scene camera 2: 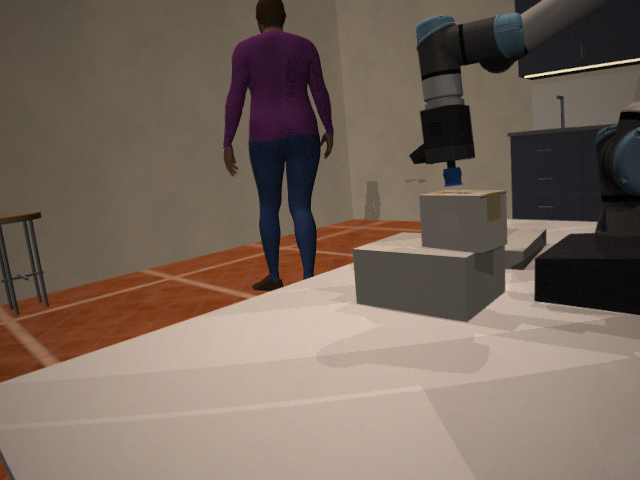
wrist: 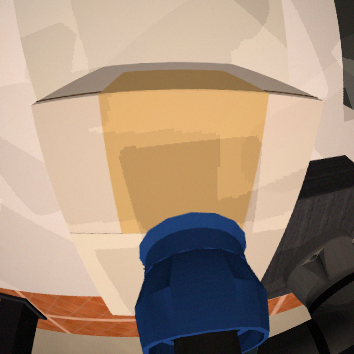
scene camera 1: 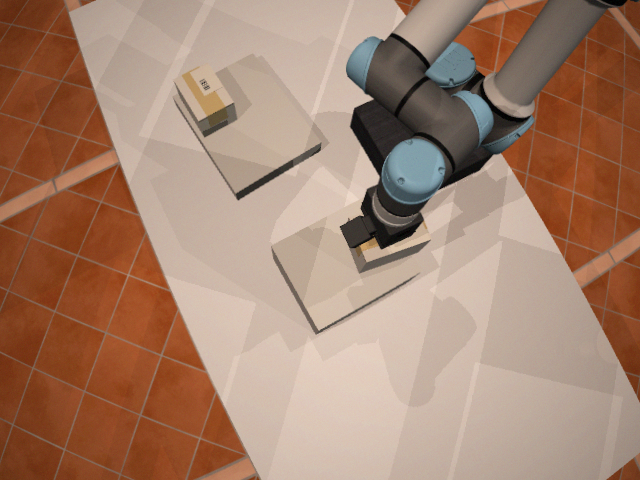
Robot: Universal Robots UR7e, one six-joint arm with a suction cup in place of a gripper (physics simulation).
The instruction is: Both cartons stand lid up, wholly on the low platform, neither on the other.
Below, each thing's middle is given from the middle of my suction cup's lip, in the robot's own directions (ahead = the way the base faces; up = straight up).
Now: suction cup 42 cm to the left of the low platform [scene camera 2: 523,245], 23 cm above it and 15 cm short of it.
